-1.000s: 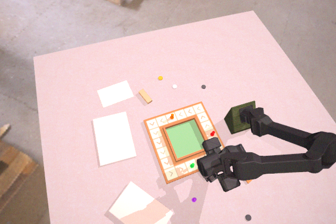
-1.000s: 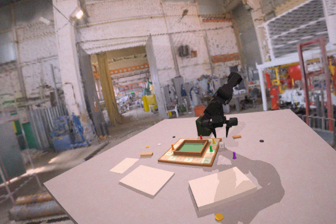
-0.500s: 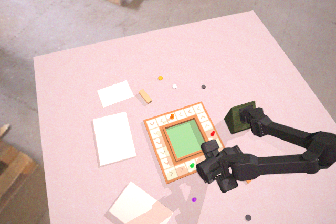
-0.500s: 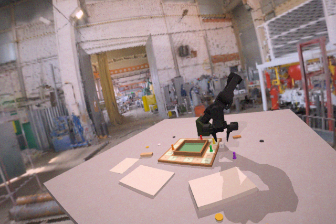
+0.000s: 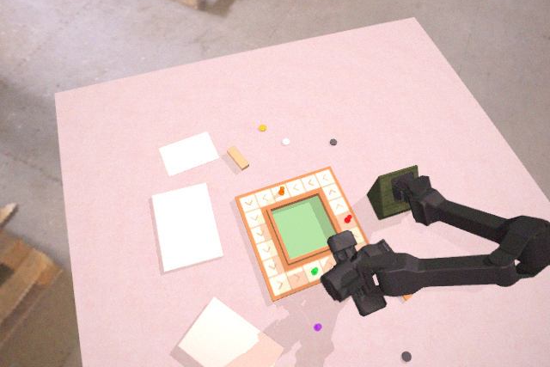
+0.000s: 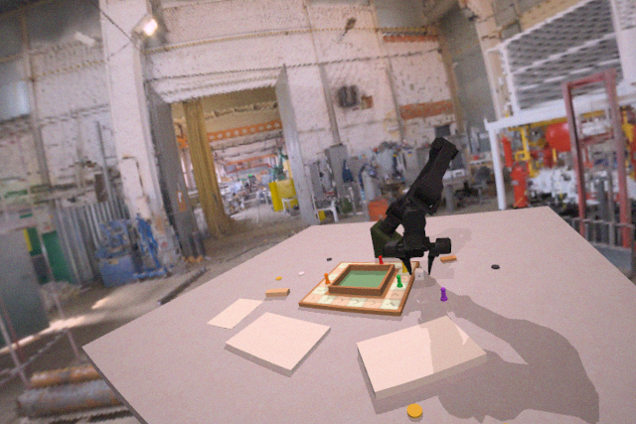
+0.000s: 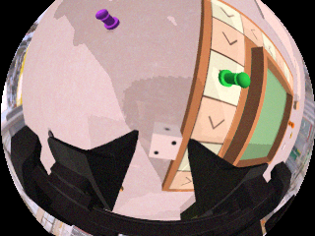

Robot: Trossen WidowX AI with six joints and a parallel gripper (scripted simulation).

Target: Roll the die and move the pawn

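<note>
Right now my gripper tip is 2 cm past the yellow pawn, 5 cm to the left of it and 2 cm below it. Round my gripper tip: green pawn (7 cm ahead, 4 cm to the right, 2 cm above); purple pawn (11 cm ahead, 7 cm to the left); white die (right at my gripper tip).
</note>
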